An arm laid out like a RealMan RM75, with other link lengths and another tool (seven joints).
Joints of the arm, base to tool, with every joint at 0 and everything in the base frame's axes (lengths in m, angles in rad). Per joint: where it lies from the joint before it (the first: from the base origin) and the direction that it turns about. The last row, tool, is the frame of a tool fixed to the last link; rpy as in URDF.
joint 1: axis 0 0 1 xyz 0 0 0.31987
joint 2: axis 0 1 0 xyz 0 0 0
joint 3: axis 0 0 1 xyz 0 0 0.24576
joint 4: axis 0 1 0 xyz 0 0 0
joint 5: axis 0 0 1 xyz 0 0 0.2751
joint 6: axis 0 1 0 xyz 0 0 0
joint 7: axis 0 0 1 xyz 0 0 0.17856
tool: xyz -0.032 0.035 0.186 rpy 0 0.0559 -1.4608
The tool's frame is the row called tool.
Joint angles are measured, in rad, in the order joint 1, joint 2, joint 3, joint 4, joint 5, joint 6, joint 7. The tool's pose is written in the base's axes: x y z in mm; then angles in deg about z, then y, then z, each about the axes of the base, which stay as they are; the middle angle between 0 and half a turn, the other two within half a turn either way. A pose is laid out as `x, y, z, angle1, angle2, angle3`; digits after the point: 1 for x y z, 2 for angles.
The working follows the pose.
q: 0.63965 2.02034 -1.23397 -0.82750 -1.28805 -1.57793 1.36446
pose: -70.4, 389.0, -30.8, -92.25, 132.04, 170.95
Where each joint sits with the arm in this pose, in the base's axes (m; each line is computed from the numbers above, not from the rounded line before):
joint 1: 0.0000 0.0000 0.3199
joint 2: 0.0000 0.0000 0.3199
joint 3: 0.1776 0.1321 0.2131
joint 4: 0.1776 0.1321 0.2131
joint 5: 0.2213 0.4029 0.1925
joint 6: 0.2213 0.4029 0.1925
joint 7: 0.0893 0.4139 0.0728
the tool: -0.0704 0.3890 -0.0308

